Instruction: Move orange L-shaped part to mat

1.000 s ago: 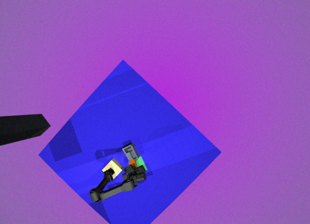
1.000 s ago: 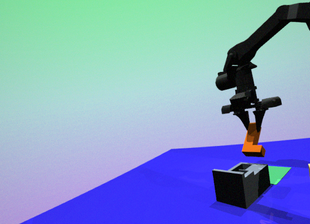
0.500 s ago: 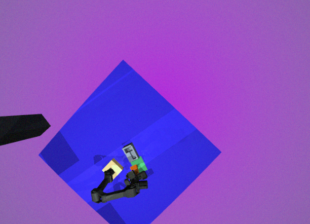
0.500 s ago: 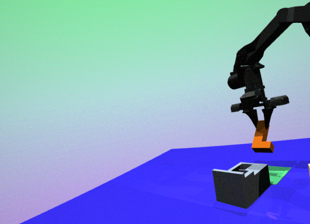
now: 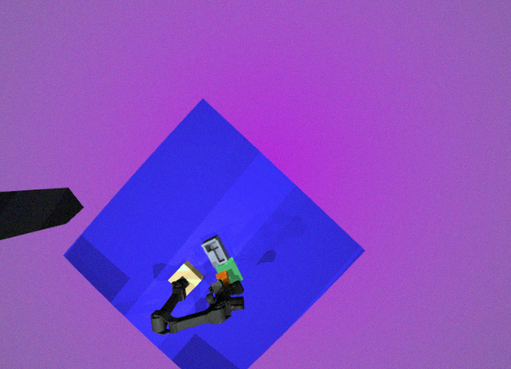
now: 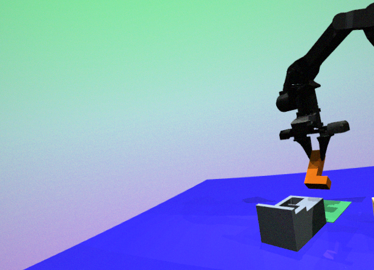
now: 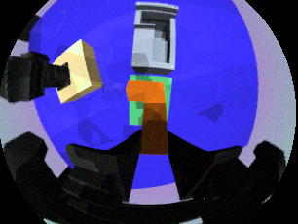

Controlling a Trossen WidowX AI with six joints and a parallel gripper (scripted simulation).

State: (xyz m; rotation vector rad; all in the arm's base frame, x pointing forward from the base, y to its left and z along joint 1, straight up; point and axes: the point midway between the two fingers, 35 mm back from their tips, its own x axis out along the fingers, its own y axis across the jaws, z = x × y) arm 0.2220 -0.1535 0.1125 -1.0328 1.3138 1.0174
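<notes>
Right now the green mat is 2 cm to the left of my gripper tip and 15 cm below it. Also, from my gripper tip: orange L-shaped part: 1 cm behind, 3 cm to the left, 3 cm below.
</notes>
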